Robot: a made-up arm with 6 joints.
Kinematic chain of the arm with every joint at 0, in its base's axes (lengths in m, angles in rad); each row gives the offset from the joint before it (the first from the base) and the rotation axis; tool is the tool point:
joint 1: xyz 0 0 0.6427 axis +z
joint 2: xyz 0.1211 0 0 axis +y
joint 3: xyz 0 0 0.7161 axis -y
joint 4: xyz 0 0 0.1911 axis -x
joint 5: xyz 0.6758 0 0 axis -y
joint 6: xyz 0.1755 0 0 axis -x
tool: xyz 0 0 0
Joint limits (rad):
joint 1: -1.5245..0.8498
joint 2: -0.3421..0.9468
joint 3: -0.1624..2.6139
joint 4: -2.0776..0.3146
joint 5: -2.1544..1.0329
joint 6: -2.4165..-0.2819
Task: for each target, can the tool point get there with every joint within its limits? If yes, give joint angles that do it. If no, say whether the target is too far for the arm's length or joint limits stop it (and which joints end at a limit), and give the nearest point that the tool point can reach.
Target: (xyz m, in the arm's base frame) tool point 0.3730 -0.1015 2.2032
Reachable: yes | joints -0.2609 0.1555 1.1937 -0.0168 0.6695 -1.2122
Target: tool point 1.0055 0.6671 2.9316
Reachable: no: too far | nearest point 0.6701 0.4446 2.0828 | short by 0.939 m
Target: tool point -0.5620 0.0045 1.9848
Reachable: yes | joints -0.0086 -0.1109 2.0006 -0.1400 0.0120 -1.1209
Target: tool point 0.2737 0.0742 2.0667
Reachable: yes | joints -0.0001 0.5255 2.1952 -0.8523 -0.5967 -1.0864
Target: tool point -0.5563 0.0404 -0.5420
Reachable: no: joint limits stop it (at a limit: joint 1, joint 2, joint 3, joint 4) | nearest point -0.0042 -1.0494 0.4312 | short by 1.562 m
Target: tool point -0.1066 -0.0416 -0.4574
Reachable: no: joint limits stop it (at a limit: joint 1, joint 2, joint 3) | nearest point 0.0357 -1.0422 0.4257 | short by 1.342 m
